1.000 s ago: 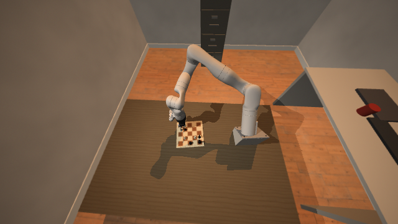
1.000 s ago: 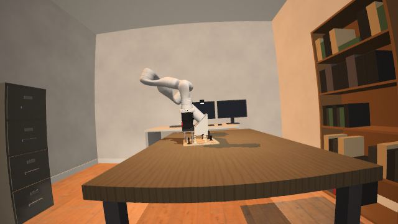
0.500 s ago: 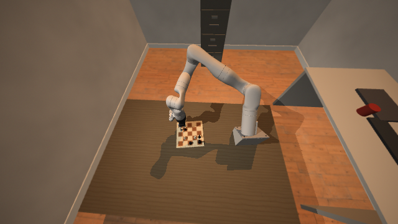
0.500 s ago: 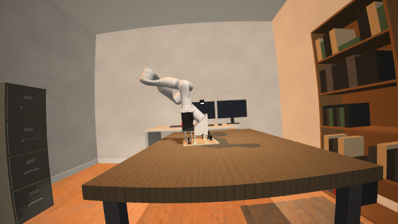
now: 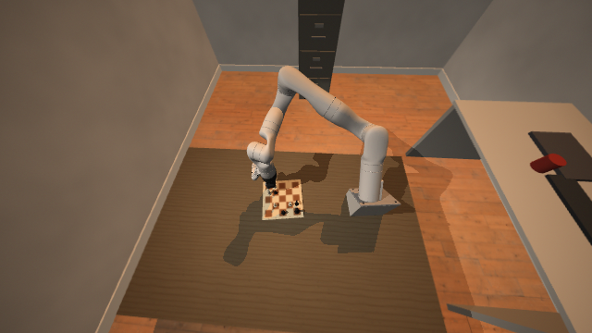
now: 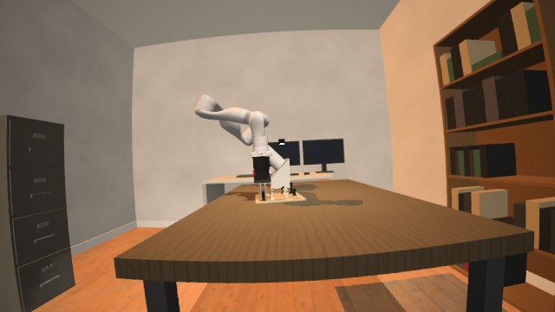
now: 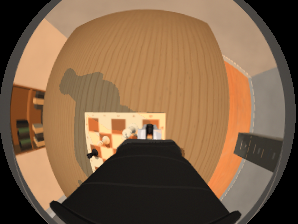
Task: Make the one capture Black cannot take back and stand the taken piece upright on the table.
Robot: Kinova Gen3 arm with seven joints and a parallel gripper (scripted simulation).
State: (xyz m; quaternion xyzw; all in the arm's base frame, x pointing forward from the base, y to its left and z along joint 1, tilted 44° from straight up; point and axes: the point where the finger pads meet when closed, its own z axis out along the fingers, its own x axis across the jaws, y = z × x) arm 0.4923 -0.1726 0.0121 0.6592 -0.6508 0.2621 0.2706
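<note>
My hand is 10 mm above the black chess piece. From my hand the other things lie so: small chessboard: 80 mm behind, 70 mm to the left, 30 mm below.
</note>
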